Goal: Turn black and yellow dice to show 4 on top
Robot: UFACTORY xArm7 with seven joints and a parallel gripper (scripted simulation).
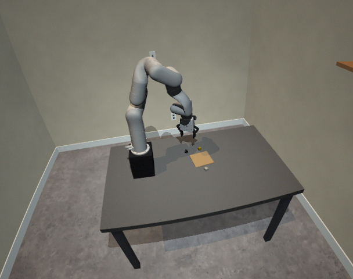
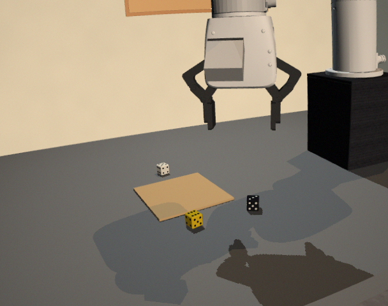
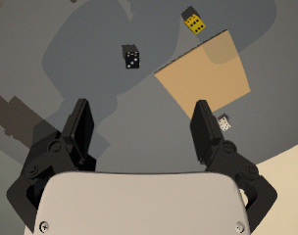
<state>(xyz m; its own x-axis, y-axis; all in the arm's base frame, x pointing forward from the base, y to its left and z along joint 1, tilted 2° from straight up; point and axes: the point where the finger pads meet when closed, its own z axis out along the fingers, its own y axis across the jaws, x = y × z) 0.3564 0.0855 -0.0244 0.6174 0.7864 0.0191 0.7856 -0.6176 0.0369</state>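
Right now my hand is 20 mm past the black die and 140 mm above it. From my hand the other things lie so: tan mat (60 mm ahead, 120 mm to the right, 150 mm below); yellow die (80 mm ahead, 10 mm to the right, 140 mm below); white die (50 mm ahead, 230 mm to the right, 140 mm below).
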